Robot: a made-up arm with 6 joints. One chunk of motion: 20 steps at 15 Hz.
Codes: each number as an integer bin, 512 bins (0 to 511) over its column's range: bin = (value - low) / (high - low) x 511, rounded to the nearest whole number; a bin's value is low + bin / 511 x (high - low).
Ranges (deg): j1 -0.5..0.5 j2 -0.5..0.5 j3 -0.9..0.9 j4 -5..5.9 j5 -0.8..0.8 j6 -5.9..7
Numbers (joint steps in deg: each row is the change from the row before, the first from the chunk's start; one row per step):
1: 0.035 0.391 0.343 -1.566 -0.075 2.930
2: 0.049 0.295 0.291 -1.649 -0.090 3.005
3: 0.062 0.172 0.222 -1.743 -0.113 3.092
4: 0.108 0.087 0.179 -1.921 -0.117 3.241
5: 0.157 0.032 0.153 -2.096 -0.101 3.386
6: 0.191 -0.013 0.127 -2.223 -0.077 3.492
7: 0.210 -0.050 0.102 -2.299 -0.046 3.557
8: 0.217 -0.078 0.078 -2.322 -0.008 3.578
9: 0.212 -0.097 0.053 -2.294 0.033 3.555
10: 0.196 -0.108 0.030 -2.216 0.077 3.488
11: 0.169 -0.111 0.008 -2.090 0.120 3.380
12: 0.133 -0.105 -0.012 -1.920 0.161 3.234
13: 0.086 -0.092 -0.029 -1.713 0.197 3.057
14: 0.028 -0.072 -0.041 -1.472 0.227 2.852
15: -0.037 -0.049 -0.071 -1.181 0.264 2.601
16: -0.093 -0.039 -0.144 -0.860 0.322 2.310
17: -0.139 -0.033 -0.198 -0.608 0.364 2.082
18: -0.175 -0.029 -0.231 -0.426 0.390 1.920
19: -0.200 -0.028 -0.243 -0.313 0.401 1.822
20: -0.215 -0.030 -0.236 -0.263 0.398 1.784
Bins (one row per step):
1: 273 455 353 161 232 350
2: 281 406 338 157 227 353
3: 287 343 319 153 219 356
4: 311 300 306 144 218 362
5: 336 272 299 136 223 368
6: 353 249 292 130 231 372
7: 363 230 284 127 241 375
8: 366 216 278 126 253 375
9: 364 206 271 127 266 375
10: 356 200 264 131 280 372
11: 342 199 258 136 294 368
12: 323 202 252 144 307 362
13: 299 208 247 154 318 355
14: 270 219 244 165 328 347
15: 237 230 235 179 340 337
16: 208 236 215 194 358 325
17: 184 239 199 206 372 316
18: 166 241 190 214 380 310
19: 153 241 187 220 384 306
20: 146 240 189 222 383 304

